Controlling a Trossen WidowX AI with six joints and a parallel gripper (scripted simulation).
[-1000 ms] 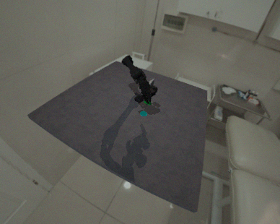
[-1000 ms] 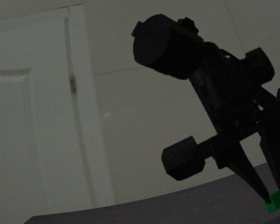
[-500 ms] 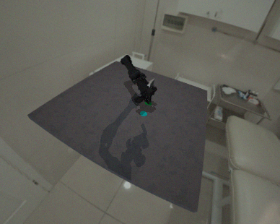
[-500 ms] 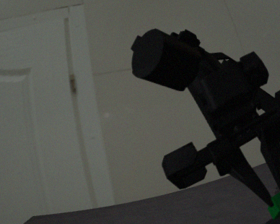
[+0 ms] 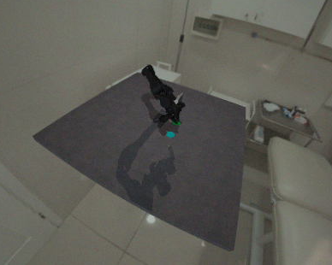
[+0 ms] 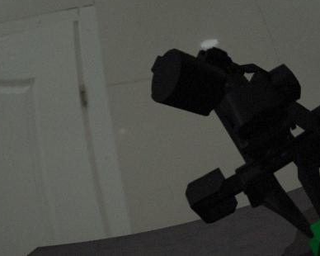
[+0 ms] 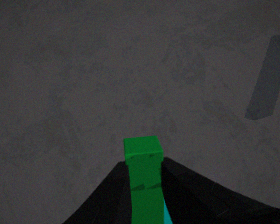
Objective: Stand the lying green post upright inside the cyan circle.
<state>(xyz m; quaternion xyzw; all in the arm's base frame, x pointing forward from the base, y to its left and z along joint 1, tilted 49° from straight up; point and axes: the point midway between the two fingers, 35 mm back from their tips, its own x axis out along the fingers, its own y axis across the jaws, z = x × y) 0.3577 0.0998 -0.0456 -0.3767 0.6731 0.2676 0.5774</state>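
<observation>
My gripper tip is 120 mm above the cyan circle and 40 mm to the left of it. From my gripper tip the other things lie so: green post: 10 mm to the right, 10 mm below, 10 mm behind.
</observation>
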